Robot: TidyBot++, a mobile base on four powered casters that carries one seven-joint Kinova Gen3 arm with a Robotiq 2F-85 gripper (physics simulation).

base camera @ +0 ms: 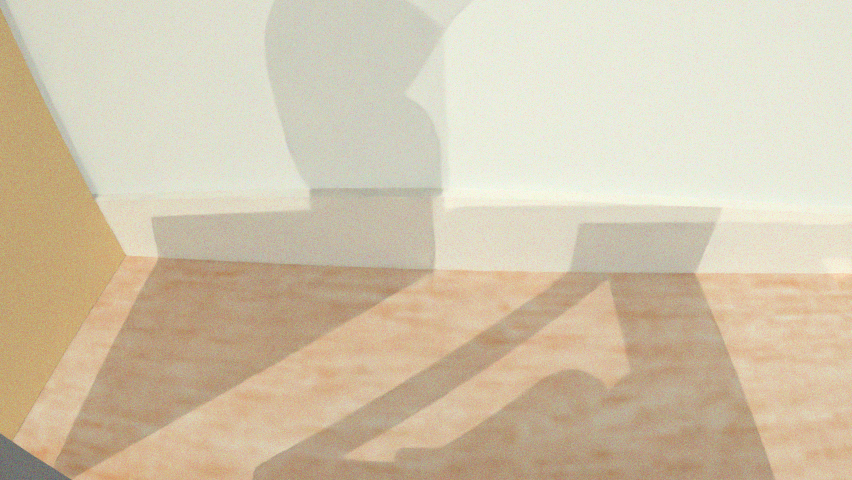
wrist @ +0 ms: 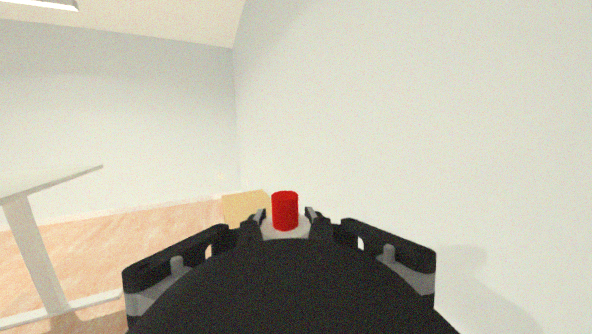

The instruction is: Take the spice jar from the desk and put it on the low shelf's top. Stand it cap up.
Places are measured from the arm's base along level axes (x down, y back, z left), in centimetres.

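Where they show: gripper, between the fingertips: (wrist: 285,217).
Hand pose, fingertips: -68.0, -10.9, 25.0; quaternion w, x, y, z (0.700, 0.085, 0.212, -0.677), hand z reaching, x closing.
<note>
After its pixels a point has its place, as x, y, z.
The spice jar (wrist: 285,211) {-70.9, -9.1, 21.0} is between the fingertips in the wrist view, its red cap up and part of its pale body showing below. My gripper (wrist: 285,217) {-68.0, -10.9, 25.0} is shut on the jar; the dark gripper body hides the jar's lower part. The low shelf (wrist: 244,206) {-21.3, -27.0, 133.4} (base camera: 47,250) {30.0, -36.4, 42.8} is light wood. In the wrist view a small part of it shows behind and to the left of the jar, farther off; in the base camera view its side stands at the left edge. The gripper does not show in the base camera view.
A pale desk (wrist: 47,181) {-55.3, 63.4, 126.6} with a slanting leg stands at the left of the wrist view. A white wall (wrist: 425,125) {-77.3, -46.3, 30.4} (base camera: 626,101) {21.4, -44.5, -12.9} runs along the right there and across the base camera view. Shadows fall on the wooden floor (base camera: 286,381) {39.7, -30.2, 15.6}.
</note>
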